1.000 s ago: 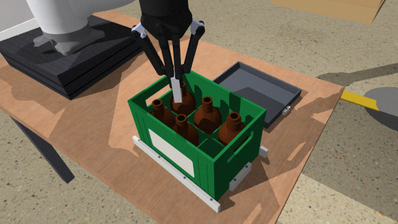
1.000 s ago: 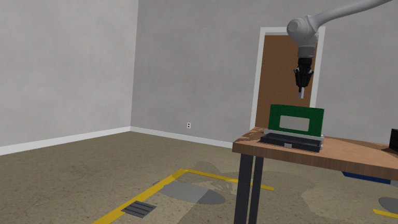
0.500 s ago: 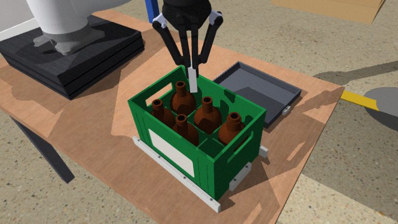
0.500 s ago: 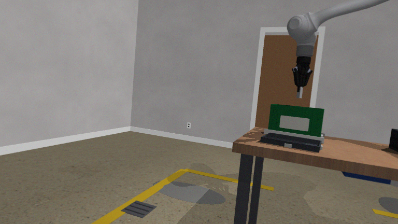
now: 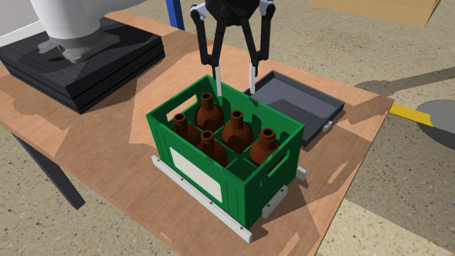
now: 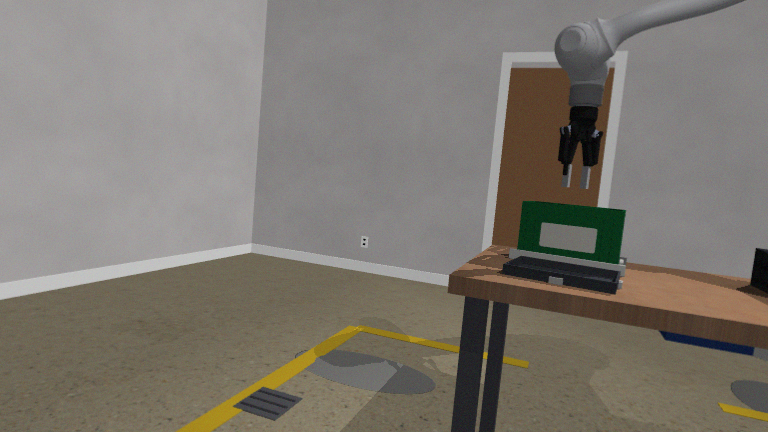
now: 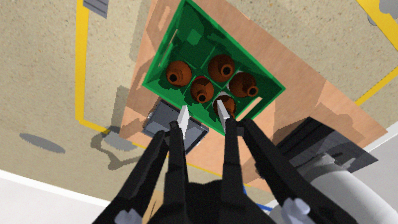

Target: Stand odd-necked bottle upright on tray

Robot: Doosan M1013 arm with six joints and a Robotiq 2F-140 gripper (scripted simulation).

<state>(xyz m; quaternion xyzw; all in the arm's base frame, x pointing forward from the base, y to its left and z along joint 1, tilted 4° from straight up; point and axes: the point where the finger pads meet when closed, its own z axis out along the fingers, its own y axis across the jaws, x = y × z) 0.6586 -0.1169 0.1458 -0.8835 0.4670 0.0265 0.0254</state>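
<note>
Right now the crate is 1 cm behind my hand, 4 cm to the right of it and 17 cm below it. From my hand the other things lie so: grey tray 2 cm ahead, 24 cm to the left, 25 cm below.
</note>
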